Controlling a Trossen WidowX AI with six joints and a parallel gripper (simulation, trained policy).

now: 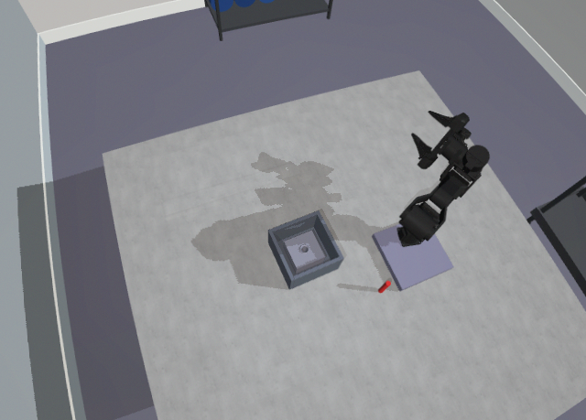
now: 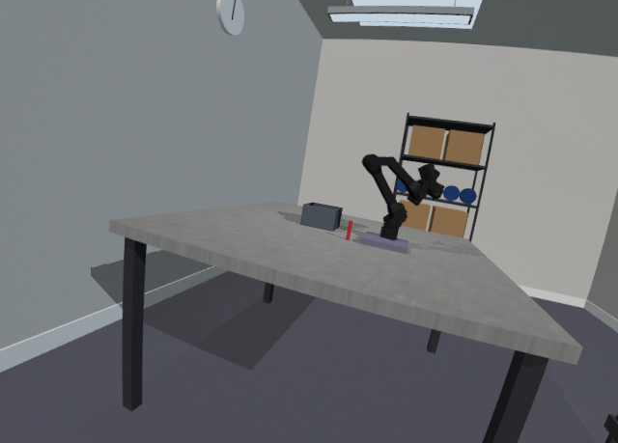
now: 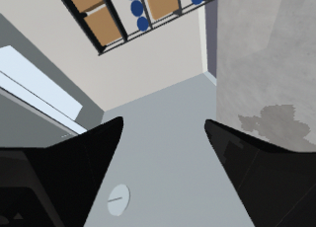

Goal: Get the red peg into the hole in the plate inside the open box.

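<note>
My gripper tip is 39 cm to the right of the red peg, 23 cm above it and 16 cm short of it. From my gripper tip the other things lie so: box (37 cm ahead, 25 cm to the left, 24 cm below); plate (37 cm ahead, 25 cm to the left, 23 cm below).
</note>
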